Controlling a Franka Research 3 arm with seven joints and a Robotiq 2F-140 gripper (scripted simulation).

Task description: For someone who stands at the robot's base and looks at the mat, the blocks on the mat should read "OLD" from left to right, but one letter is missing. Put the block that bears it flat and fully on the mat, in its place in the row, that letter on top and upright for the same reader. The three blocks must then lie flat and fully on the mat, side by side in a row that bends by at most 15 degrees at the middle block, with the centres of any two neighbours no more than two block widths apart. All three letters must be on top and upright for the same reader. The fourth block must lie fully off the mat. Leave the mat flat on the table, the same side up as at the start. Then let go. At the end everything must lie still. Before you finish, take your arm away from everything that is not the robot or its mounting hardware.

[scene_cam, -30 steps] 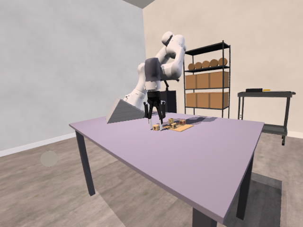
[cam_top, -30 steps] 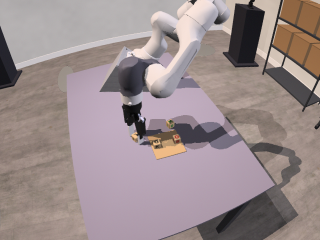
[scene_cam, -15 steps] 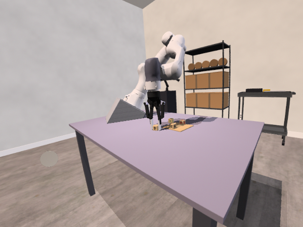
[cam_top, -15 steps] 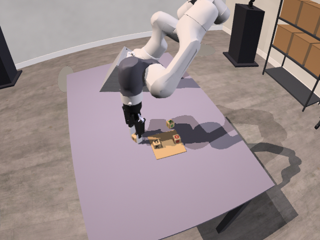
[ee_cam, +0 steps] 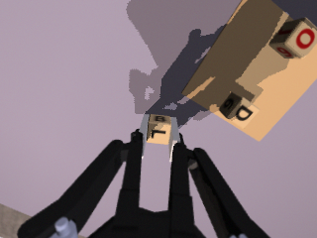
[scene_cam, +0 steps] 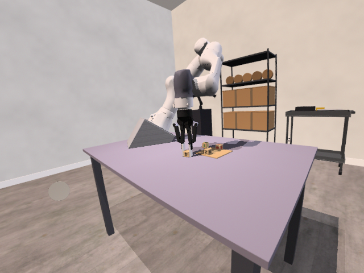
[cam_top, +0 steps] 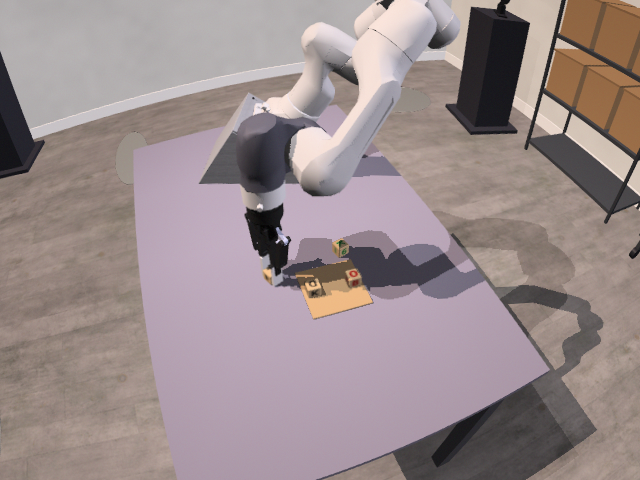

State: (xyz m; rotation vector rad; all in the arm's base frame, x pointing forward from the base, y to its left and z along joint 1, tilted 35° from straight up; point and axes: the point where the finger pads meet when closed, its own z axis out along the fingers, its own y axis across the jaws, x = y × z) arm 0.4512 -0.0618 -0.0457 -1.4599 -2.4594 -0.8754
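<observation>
Now: hand 20 mm above the wooden block. The rest, counted from my hand: tan mat 130 mm to the left, 60 mm ahead, 30 mm below.
</observation>
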